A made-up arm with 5 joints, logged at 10 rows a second.
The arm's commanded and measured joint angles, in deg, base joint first. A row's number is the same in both.
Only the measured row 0 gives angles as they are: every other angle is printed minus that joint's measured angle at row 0.
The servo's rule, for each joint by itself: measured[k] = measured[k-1] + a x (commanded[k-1-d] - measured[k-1]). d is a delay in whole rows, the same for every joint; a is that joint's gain. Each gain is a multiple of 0.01, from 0.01 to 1. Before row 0 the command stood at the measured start. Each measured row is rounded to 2 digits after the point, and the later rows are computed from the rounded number. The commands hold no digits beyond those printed.
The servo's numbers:
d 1
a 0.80 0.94 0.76 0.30 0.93
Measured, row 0: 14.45, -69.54, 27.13, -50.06, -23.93
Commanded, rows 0 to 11: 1.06, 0.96, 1.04, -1.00, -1.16; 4.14, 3.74, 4.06, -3.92, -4.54; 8.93, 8.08, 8.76, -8.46, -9.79; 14.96, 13.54, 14.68, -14.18, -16.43; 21.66, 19.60, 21.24, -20.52, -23.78; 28.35, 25.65, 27.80, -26.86, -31.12; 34.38, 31.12, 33.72, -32.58, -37.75; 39.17, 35.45, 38.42, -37.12, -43.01; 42.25, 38.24, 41.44, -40.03, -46.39; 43.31, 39.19, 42.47, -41.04, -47.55; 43.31, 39.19, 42.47, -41.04, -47.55; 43.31, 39.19, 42.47, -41.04, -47.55
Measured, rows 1 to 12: 0.00, 0.00, 0.00, 0.00, 0.00; 0.85, 0.90, 0.79, -0.30, -1.08; 3.48, 3.57, 3.28, -1.39, -4.30; 7.84, 7.81, 7.44, -3.51, -9.41; 13.54, 13.20, 12.94, -6.71, -15.94; 20.04, 19.22, 19.25, -10.85, -23.23; 26.69, 25.26, 25.75, -15.65, -30.57; 32.84, 30.77, 31.81, -20.73, -37.25; 37.90, 35.17, 36.83, -25.65, -42.61; 41.38, 38.06, 40.33, -29.96, -46.13; 42.92, 39.12, 41.96, -33.28, -47.45; 43.23, 39.19, 42.35, -35.61, -47.54
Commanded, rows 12 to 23: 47.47, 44.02, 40.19, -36.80, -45.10; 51.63, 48.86, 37.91, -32.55, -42.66; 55.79, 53.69, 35.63, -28.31, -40.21; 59.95, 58.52, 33.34, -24.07, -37.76; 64.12, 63.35, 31.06, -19.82, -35.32; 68.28, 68.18, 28.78, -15.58, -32.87; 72.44, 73.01, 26.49, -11.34, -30.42; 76.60, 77.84, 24.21, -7.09, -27.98; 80.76, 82.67, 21.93, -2.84, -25.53; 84.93, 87.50, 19.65, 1.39, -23.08; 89.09, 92.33, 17.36, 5.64, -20.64; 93.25, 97.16, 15.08, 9.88, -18.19
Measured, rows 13 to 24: 43.29, 39.19, 42.44, -37.24, -47.55; 46.63, 43.73, 40.73, -37.11, -45.27; 50.63, 48.55, 38.59, -35.74, -42.84; 54.76, 53.38, 36.34, -33.51, -40.39; 58.91, 58.21, 34.06, -30.68, -37.94; 63.08, 63.04, 31.78, -27.42, -35.50; 67.24, 67.87, 29.50, -23.87, -33.05; 71.40, 72.70, 27.21, -20.11, -30.60; 75.56, 77.53, 24.93, -16.20, -28.16; 79.72, 82.36, 22.65, -12.19, -25.71; 83.89, 87.19, 20.37, -8.12, -23.26; 88.05, 92.02, 18.08, -3.99, -20.82
